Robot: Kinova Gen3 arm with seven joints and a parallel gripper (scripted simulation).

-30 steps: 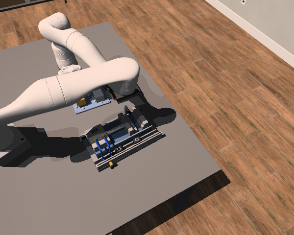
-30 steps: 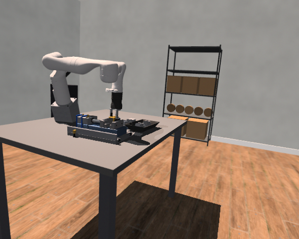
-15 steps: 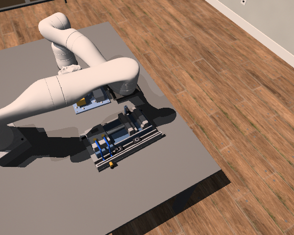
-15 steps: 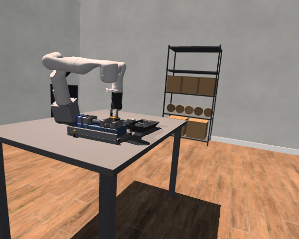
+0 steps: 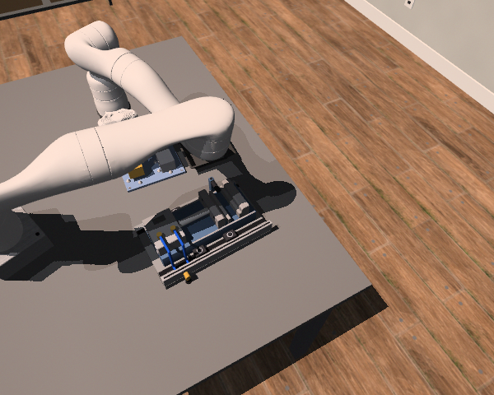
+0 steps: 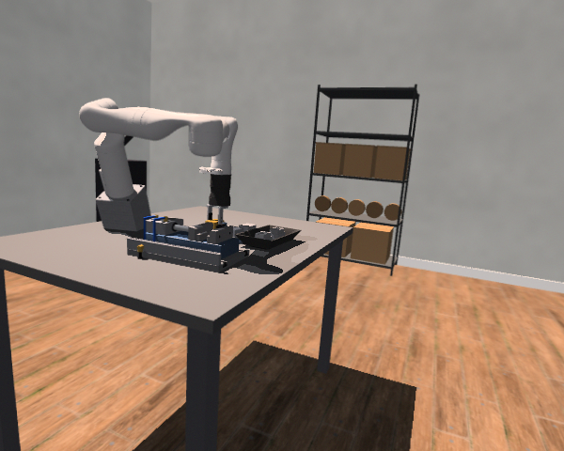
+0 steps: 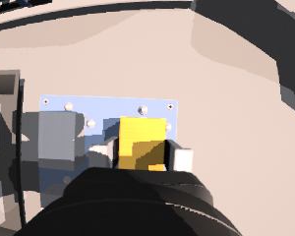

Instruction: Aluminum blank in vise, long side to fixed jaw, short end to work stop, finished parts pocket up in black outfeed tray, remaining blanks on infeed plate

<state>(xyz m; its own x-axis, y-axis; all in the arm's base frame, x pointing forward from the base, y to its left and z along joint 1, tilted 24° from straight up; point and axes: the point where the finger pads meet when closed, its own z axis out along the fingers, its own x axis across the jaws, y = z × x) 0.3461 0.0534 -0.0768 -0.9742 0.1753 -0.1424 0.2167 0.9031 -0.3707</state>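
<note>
My gripper is now 3 cm above the yellow brass blank. The rest, counted from my hand: vise (27 cm to the right, 5 cm ahead, 3 cm below); then fixed jaw (28 cm to the right, 15 cm ahead, 1 cm above); then infeed plate (6 cm below, 5 cm ahead, 3 cm to the left).
</note>
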